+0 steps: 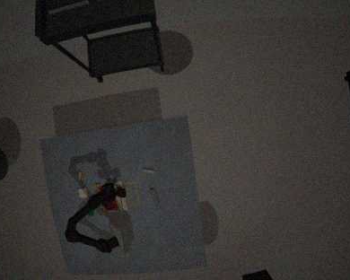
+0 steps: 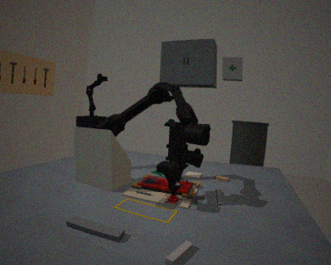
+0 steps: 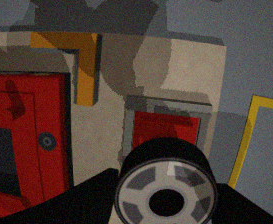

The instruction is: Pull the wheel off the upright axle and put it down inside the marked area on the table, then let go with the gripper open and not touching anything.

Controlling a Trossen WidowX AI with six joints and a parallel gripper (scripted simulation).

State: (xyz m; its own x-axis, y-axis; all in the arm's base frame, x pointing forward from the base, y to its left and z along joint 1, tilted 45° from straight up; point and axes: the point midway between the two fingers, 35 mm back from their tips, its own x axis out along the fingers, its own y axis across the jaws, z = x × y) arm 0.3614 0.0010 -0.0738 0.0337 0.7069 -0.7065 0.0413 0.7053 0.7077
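Now: gripper tip 30 mm above the upright axle. The rest, counted from my gripper tip: wheel right at my gripper tip; green patch 160 mm behind, 320 mm to the left, 60 mm below.
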